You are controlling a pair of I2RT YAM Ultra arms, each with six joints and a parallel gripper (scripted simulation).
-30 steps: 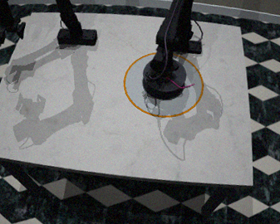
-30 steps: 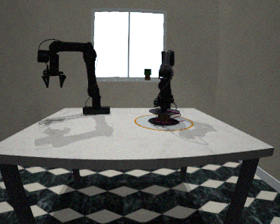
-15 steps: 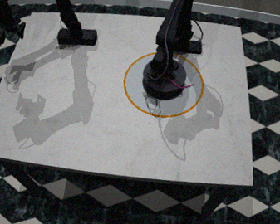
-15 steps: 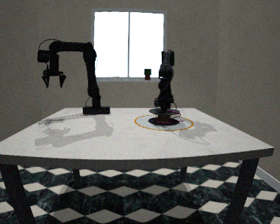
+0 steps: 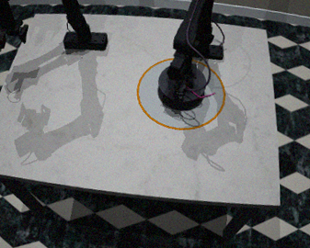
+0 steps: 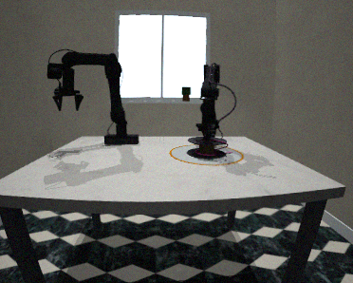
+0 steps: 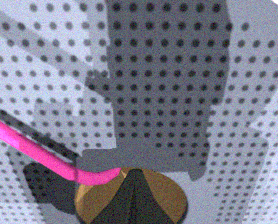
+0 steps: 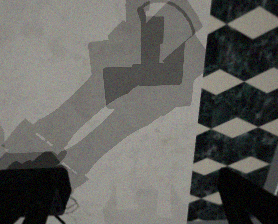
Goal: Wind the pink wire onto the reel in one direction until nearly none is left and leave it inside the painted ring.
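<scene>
Right now my left hand is 20 mm above the dark reel. The rest, counted from my left hand: orange painted ring (50 mm below).
</scene>
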